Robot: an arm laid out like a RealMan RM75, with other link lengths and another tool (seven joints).
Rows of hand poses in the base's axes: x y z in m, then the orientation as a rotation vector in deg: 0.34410 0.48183 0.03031 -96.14 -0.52 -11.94; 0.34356 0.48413 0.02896 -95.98 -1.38 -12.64; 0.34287 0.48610 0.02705 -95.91 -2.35 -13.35; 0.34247 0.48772 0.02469 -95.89 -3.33 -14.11; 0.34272 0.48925 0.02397 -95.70 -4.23 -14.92; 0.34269 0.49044 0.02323 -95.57 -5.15 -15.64; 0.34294 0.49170 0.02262 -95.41 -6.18 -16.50; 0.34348 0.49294 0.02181 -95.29 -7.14 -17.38; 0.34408 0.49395 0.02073 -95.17 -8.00 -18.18; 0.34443 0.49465 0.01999 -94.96 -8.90 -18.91; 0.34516 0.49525 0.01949 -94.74 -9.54 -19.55; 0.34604 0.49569 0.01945 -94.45 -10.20 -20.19
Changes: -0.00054 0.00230 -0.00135 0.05 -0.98 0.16; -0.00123 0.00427 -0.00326 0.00 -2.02 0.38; -0.00163 0.00589 -0.00562 -0.12 -3.10 0.57; -0.00138 0.00742 -0.00634 -0.06 -4.17 0.69; -0.00141 0.00861 -0.00708 -0.07 -5.20 0.87; -0.00116 0.00987 -0.00769 -0.08 -6.38 1.04; -0.00062 0.01111 -0.00850 -0.12 -7.53 1.15; -0.00002 0.01212 -0.00958 -0.16 -8.57 1.24; 0.00033 0.01282 -0.01032 -0.11 -9.60 1.40; 0.00106 0.01342 -0.01082 -0.02 -10.42 1.45; 0.00194 0.01386 -0.01086 0.13 -11.26 1.51
